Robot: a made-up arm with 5 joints.
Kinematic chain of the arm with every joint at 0, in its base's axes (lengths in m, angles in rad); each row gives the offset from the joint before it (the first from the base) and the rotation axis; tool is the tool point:
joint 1: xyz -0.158 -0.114 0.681 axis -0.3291 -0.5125 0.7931
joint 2: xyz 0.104 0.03 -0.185 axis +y
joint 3: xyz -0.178 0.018 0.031 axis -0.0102 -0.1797 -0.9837
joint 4: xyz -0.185 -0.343 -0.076 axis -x
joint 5: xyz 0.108 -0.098 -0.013 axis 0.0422 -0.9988 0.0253
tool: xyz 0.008 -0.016 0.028
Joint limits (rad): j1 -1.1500..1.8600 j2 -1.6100..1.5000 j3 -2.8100..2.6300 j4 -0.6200..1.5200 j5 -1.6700..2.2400
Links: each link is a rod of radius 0.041 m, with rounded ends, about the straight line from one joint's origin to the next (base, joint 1, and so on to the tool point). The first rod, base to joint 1, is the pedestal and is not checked.
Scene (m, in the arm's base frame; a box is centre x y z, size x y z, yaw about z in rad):
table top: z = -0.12
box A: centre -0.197 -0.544 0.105 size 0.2 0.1 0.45 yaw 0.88
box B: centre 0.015 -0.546 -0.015 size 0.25 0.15 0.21 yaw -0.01
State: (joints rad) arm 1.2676 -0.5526 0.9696 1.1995 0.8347
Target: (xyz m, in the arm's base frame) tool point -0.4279 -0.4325 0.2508
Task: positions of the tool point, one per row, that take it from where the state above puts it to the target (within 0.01 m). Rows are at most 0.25 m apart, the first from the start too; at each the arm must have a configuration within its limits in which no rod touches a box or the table.
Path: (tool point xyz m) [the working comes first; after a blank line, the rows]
Joints at the target: 0.5486 -0.2448 1.0886 0.5558 1.0012
Straight joint move there: touches box A.

1: 0.1329 -0.3946 0.1770
2: 0.1873 -0.2524 0.0972
3: 0.2042 -0.0882 0.0600
4: 0.1727 0.0702 0.0629
5: 0.0944 0.1949 0.0969
6: 0.1238 0.0611 0.0476
7: 0.0753 -0.0930 0.0176
8: -0.0429 -0.2319 0.0277
9: -0.2004 -0.3293 0.0927
10: -0.3544 -0.3750 0.2147
11: -0.4632 -0.3774 0.3795
12: -0.4585 -0.3993 0.3396
13: -0.4468 -0.4181 0.2961
14: -0.4279 -0.4325 0.2508

